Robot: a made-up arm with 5 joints.
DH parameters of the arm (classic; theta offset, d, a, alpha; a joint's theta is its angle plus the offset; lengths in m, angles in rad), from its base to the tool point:
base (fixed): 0 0 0.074 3.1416
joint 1: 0 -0.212 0.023 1.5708
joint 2: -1.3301 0 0.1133 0
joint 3: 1.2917 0 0.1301 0
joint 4: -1.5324 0.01 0 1.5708
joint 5: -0.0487 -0.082 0 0
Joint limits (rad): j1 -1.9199..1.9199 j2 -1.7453..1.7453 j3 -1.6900..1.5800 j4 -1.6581..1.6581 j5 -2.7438..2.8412
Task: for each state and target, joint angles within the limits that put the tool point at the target. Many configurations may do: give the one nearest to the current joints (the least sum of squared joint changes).
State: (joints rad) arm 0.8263 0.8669 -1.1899 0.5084 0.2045
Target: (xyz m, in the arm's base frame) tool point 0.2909 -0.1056 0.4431
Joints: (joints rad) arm 0.4945 0.4685 -1.4287 0.5092 0.2045
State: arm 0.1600 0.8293 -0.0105 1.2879 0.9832
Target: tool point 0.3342 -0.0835 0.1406
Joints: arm 0.3471 0.8674 -0.4812 0.8570 0.9832
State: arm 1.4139 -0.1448 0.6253 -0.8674 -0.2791
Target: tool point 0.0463 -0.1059 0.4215
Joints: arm 1.9181 -0.7722 0.5648 -1.1516 -0.2791
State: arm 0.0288 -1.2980 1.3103 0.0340 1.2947
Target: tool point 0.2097 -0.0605 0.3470
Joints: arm 0.4867 -1.0195 0.8314 -0.1236 1.2947
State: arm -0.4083 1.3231 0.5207 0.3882 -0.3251
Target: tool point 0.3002 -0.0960 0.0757
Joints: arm 0.4421 0.9709 -0.0213 0.1566 -0.3251
